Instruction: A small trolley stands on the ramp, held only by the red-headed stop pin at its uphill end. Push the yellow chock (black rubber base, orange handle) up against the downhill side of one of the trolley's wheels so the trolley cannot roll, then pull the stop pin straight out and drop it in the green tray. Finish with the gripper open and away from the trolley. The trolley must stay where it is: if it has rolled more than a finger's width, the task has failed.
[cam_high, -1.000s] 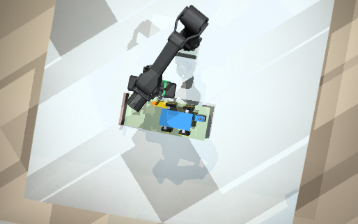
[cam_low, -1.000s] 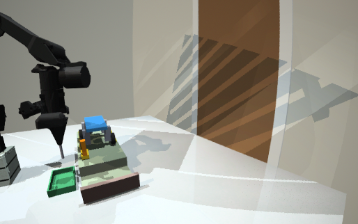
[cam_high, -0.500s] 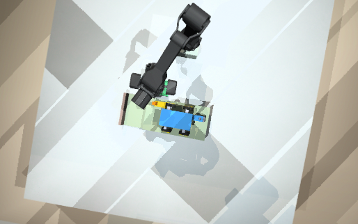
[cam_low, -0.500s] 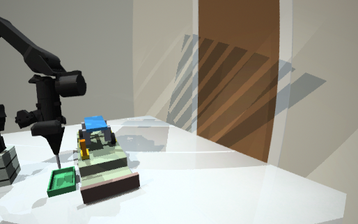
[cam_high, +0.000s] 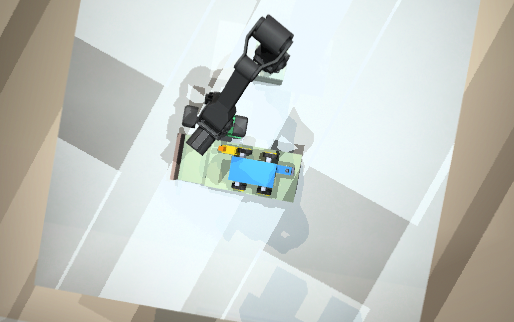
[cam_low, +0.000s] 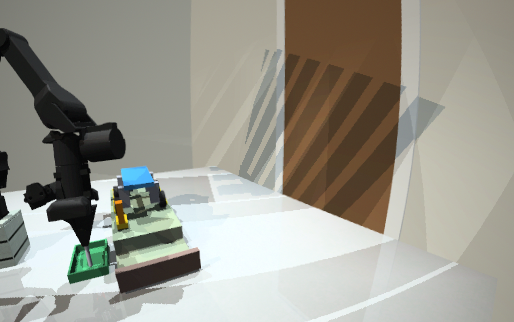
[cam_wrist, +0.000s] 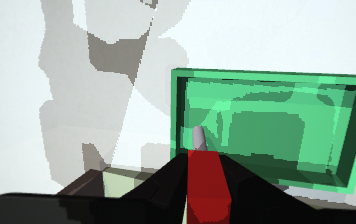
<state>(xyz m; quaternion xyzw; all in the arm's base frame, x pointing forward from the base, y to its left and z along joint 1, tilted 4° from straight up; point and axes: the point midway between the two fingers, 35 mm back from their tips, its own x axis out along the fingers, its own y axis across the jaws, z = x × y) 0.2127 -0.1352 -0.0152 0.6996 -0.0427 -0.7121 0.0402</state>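
My gripper tip is now 30 mm to the right of the green tray and 70 mm above it. Round my gripper tip: brown end board: 120 mm ahead, 100 mm to the right, 30 mm below; red-headed stop pin: right at my gripper tip; yellow chock: 70 mm ahead, 70 mm to the left, 20 mm above.
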